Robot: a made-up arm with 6 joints.
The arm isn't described. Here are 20 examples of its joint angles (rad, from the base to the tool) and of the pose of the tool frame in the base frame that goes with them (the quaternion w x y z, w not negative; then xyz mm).
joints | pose
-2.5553 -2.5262 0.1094 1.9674 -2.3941 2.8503 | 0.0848 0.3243 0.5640 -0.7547 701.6 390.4 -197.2
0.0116 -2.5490 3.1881 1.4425 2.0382 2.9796 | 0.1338 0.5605 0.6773 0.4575 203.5 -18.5 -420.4
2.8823 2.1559 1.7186 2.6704 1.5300 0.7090 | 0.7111 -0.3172 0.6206 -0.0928 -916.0 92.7 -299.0
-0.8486 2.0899 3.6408 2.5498 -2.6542 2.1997 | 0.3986 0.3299 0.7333 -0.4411 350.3 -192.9 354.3
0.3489 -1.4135 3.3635 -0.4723 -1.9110 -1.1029 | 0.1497 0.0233 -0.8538 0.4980 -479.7 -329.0 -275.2
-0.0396 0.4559 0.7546 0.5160 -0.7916 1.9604 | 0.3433 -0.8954 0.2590 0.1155 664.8 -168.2 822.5
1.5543 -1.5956 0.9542 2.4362 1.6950 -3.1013 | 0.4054 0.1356 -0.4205 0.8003 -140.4 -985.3 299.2
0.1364 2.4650 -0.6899 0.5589 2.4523 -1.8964 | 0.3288 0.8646 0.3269 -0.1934 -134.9 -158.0 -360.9
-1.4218 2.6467 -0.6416 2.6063 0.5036 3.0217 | 0.4404 -0.6066 -0.6609 0.0359 102.9 258.8 -345.3
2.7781 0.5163 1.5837 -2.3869 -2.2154 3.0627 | 0.2422 -0.8472 0.4727 0.0097 -595.0 99.3 958.4
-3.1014 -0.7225 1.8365 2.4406 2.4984 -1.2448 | 0.0984 -0.1956 0.9227 -0.3172 814.8 -91.9 703.8
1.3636 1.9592 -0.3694 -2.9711 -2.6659 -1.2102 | 0.5456 -0.5107 -0.5912 0.3032 -129.4 165.2 -402.1
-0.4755 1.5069 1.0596 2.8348 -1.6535 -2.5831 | 0.7143 -0.2653 -0.4525 -0.4632 945.6 -312.1 -1.3
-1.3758 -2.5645 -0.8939 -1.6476 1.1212 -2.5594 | 0.0532 -0.2432 0.2017 -0.9473 -21.5 173.2 186.1
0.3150 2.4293 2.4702 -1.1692 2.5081 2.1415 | 0.4225 -0.1363 0.0539 -0.8944 812.9 197.9 -399.0
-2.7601 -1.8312 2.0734 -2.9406 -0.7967 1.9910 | 0.1842 -0.7088 0.2523 0.6325 877.6 180.0 -316.7
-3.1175 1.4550 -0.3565 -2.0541 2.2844 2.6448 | 0.3074 -0.7000 -0.5926 -0.2536 -266.0 -82.2 -244.8
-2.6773 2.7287 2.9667 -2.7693 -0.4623 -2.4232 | 0.0875 -0.4285 0.4091 -0.8009 -554.2 -447.3 -296.2
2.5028 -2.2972 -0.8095 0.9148 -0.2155 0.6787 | 0.6492 0.2106 -0.6116 0.4001 446.7 -207.9 273.0
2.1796 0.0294 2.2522 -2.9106 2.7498 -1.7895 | 0.2776 -0.4625 -0.3551 0.7635 12.0 -294.6 1064.1
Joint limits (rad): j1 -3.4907..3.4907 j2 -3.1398..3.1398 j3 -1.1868..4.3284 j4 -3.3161..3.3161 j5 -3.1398..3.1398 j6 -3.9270..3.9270
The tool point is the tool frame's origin. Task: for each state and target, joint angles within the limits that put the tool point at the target. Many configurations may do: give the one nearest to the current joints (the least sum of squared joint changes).
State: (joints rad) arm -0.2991 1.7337 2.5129 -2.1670 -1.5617 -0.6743
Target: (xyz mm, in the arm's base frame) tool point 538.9 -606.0 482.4
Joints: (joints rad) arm -0.9519 1.6918 2.9421 -2.1364 -1.5617 -0.6743
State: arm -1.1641 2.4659 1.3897 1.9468 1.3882 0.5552
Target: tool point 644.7 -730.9 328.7
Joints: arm -0.9076 1.6479 1.8341 1.9352 1.3882 0.5552
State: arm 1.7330 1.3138 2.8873 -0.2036 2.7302 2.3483
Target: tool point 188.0 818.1 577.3
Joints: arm 1.5293 1.4462 2.4580 -0.3365 2.7302 2.3483
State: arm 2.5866 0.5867 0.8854 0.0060 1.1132 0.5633
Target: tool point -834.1 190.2 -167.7
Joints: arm 3.1082 1.4413 0.6182 -0.0979 1.1132 0.5633
